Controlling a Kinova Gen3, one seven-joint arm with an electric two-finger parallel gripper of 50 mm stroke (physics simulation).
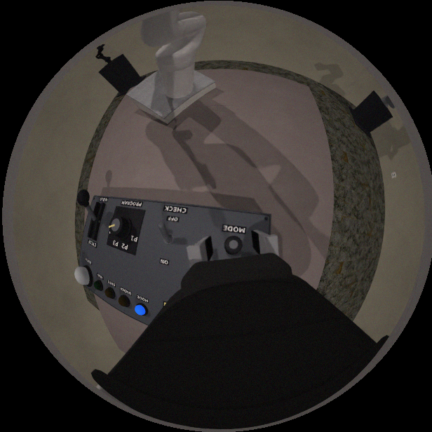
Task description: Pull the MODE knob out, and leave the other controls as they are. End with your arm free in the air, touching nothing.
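Observation:
The MODE knob (233,245) is a small round dark knob with a grey centre, below the upside-down MODE label at the right part of the dark control panel (145,272). My gripper (231,241) is open, its two fingertips wide apart on either side of the knob, with a gap on each side. How far the fingertips are above the panel is hard to tell. The blue MODE lamp (140,310) is lit at the panel's lower edge. The gripper body hides the lower right part of the panel.
Left of the knob are the CHECK toggle switch (165,234), the PROGRAM rotary knob (118,224), a lever with a black ball (83,198) and a white round knob (82,275). The arm's pale base (179,82) stands beyond the panel on the table.

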